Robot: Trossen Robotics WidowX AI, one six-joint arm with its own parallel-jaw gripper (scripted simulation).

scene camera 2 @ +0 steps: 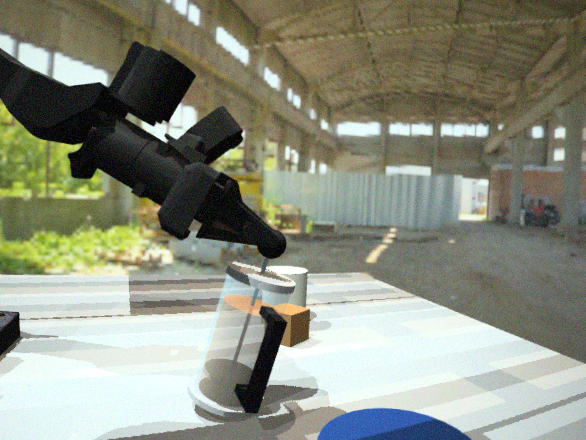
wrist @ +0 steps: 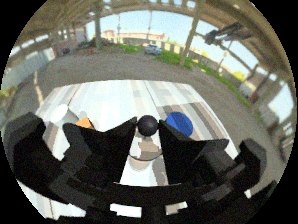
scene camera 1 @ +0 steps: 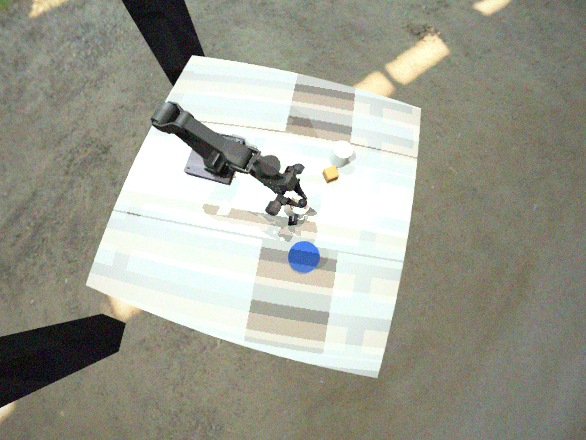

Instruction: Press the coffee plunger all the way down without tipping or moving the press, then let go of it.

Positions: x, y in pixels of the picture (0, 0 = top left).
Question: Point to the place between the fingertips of my gripper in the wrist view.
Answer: At 148, 120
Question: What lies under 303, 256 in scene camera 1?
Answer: A blue disc.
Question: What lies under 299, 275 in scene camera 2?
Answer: A white cup.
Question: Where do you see an orange cube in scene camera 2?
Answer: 297, 330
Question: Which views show my gripper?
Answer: Scene camera 2, the wrist view and scene camera 1: all of them.
